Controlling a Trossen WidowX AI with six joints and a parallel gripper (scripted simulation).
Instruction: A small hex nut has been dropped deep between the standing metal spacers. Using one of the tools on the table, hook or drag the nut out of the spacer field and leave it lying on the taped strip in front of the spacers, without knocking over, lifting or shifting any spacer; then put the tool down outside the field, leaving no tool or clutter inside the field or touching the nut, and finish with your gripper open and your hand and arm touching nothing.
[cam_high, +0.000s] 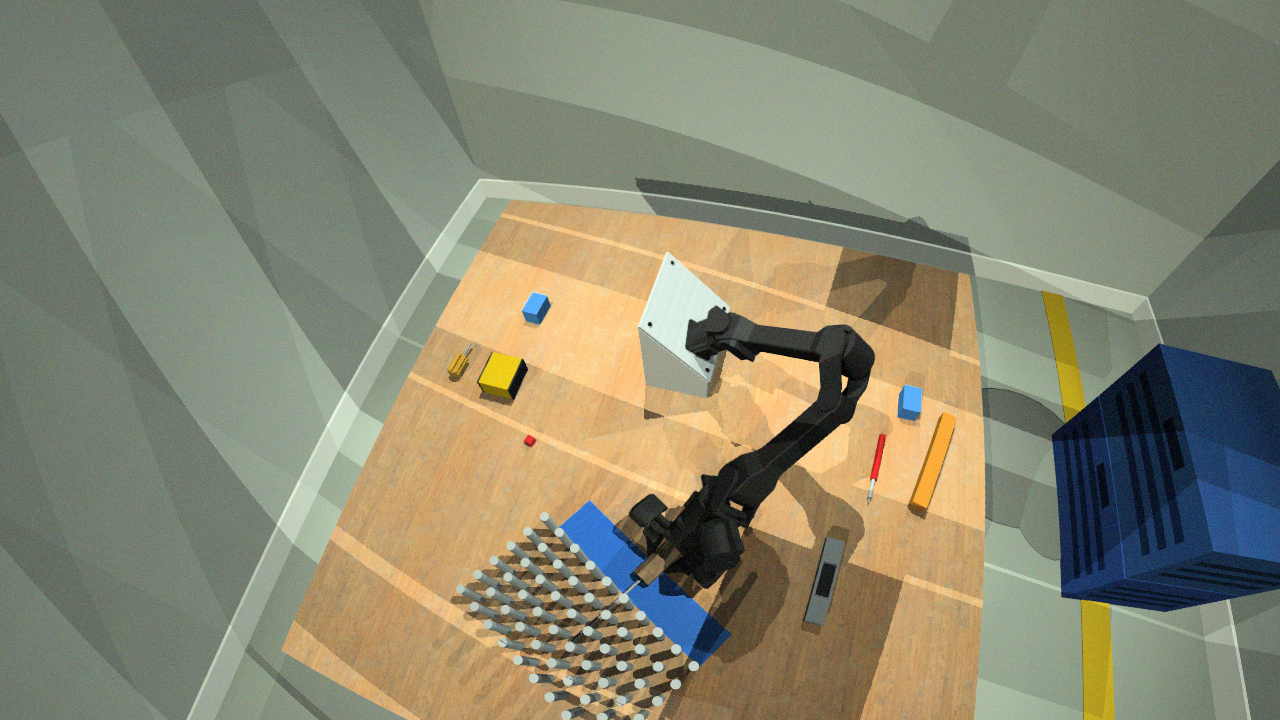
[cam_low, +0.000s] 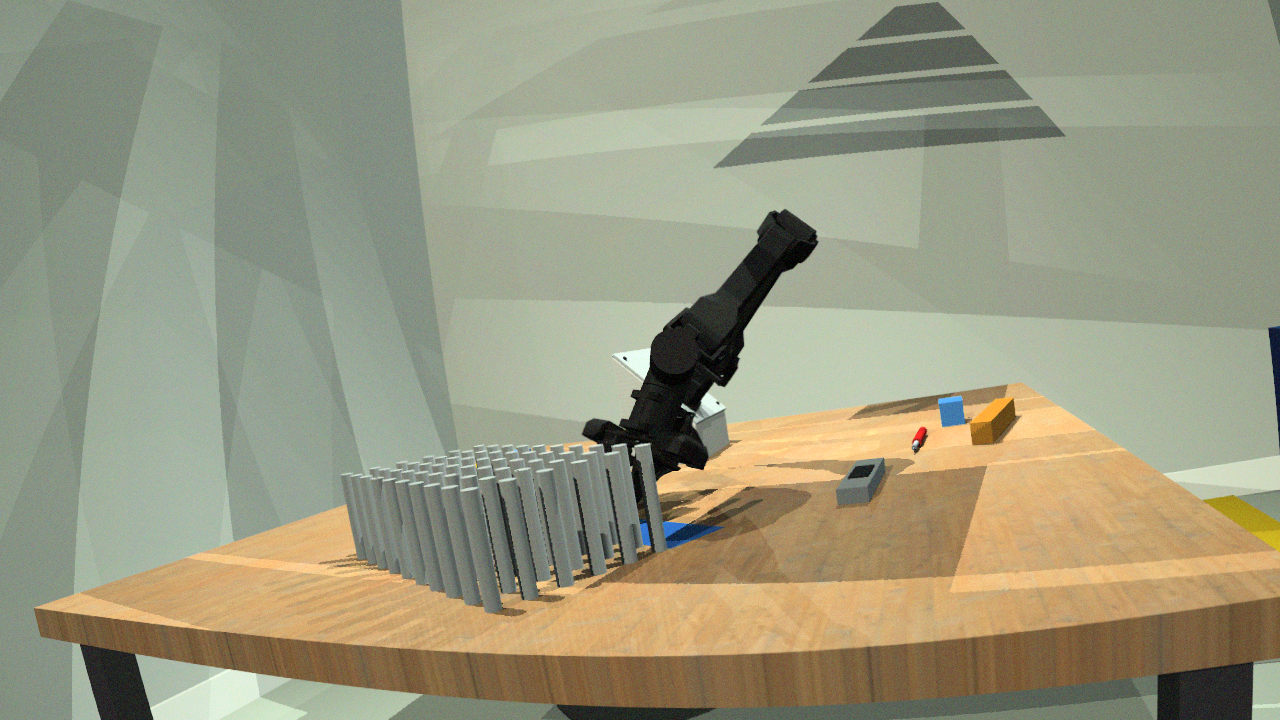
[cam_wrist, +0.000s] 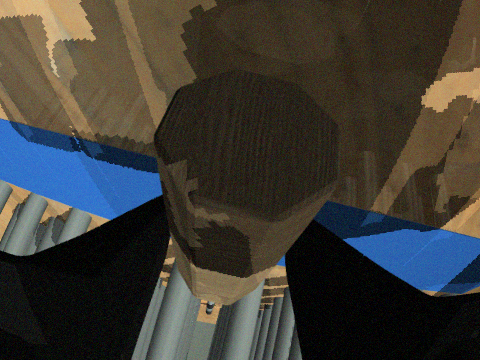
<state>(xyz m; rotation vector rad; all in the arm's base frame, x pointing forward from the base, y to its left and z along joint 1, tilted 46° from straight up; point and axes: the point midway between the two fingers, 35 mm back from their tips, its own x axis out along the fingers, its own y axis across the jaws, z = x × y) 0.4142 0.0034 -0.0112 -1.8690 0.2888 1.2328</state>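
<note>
Right now my gripper tip is 3 cm short of the blue taped strip, 2 cm to the left of it and 2 cm above it. Round my gripper tip: hook tool 8 cm ahead, 6 cm to the right; then grey block 30 cm to the left; then red cube 21 cm behind, 29 cm to the right, 1 cm below.
</note>
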